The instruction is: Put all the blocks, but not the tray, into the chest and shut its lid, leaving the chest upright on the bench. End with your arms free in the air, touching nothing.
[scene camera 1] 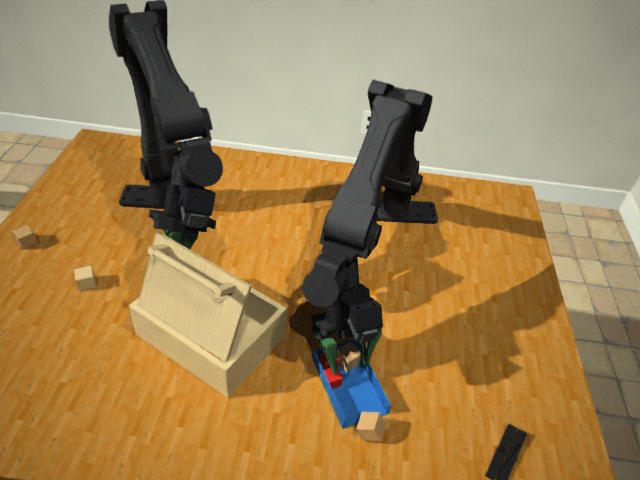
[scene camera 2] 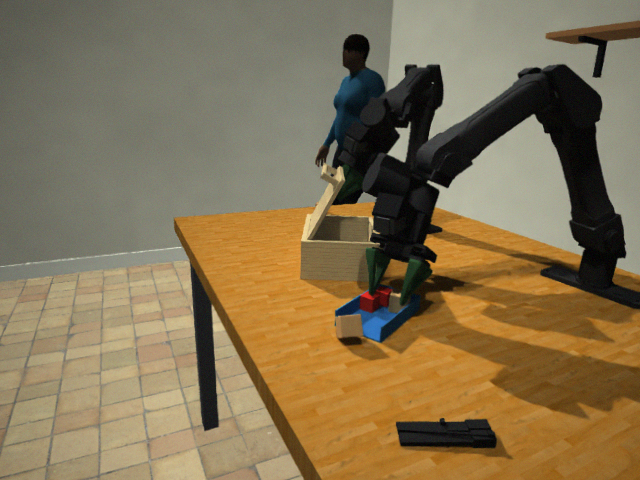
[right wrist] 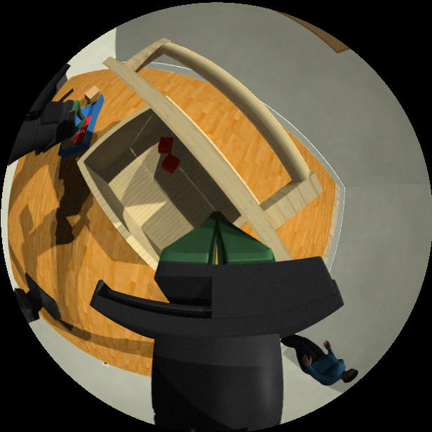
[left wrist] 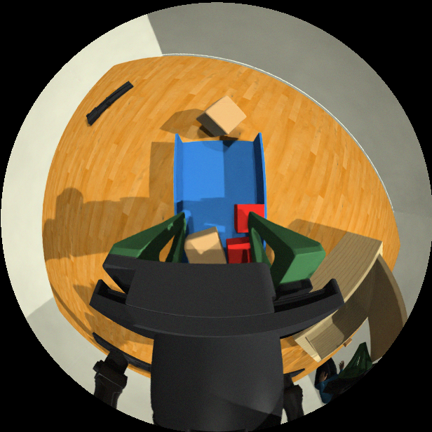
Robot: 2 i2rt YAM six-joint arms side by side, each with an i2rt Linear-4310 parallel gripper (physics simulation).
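Frame: origin at the left arm's base, x down, y ahead, z right, level; metres.
Where they show: left gripper, fingertip midpoint: (scene camera 1: 350,369) (scene camera 2: 385,299); right gripper, fingertip midpoint: (scene camera 1: 174,272) (scene camera 2: 337,199); left arm's base at its link origin: (scene camera 1: 394,212) (scene camera 2: 592,287).
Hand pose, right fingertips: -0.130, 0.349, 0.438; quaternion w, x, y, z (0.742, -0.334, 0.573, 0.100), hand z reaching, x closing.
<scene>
Things, the pixels of their top centre, and the offset from my right fingertips, as dx, dy, dz.
- wooden chest at its top centre: (scene camera 1: 202,252) (scene camera 2: 343,168) -0.082, +0.032, -0.060
- blue tray at its top centre: (scene camera 2: 380,302) (scene camera 1: 350,376) +0.102, +0.128, -0.310
- black flat object at its top centre: (scene camera 2: 446,424) (scene camera 1: 508,451) +0.113, +0.245, -0.554
The wooden chest (scene camera 1: 180,351) (scene camera 2: 330,260) stands upright, its lid (scene camera 1: 191,304) (scene camera 2: 323,204) partly open. Two red blocks (right wrist: 165,145) (right wrist: 170,163) lie inside. The blue tray (scene camera 1: 361,397) (scene camera 2: 379,322) (left wrist: 202,172) holds a tan block (scene camera 1: 349,357) (left wrist: 204,247) and two red blocks (left wrist: 249,217) (left wrist: 239,250). Another tan block (scene camera 1: 370,426) (scene camera 2: 349,326) (left wrist: 225,115) is tilted off the tray's open end. My left gripper (scene camera 1: 350,367) (scene camera 2: 386,298) (left wrist: 216,217) is half open in the tray, fingers around the tan block's sides, right finger by the reds. My right gripper (right wrist: 216,217) is shut and empty behind the lid.
Two tan blocks (scene camera 1: 24,236) (scene camera 1: 85,277) lie on the table left of the chest in scene camera 1. A black flat object (scene camera 1: 506,452) (scene camera 2: 445,432) (left wrist: 109,103) lies near the table's front right. A person (scene camera 2: 359,98) stands beyond the table.
</scene>
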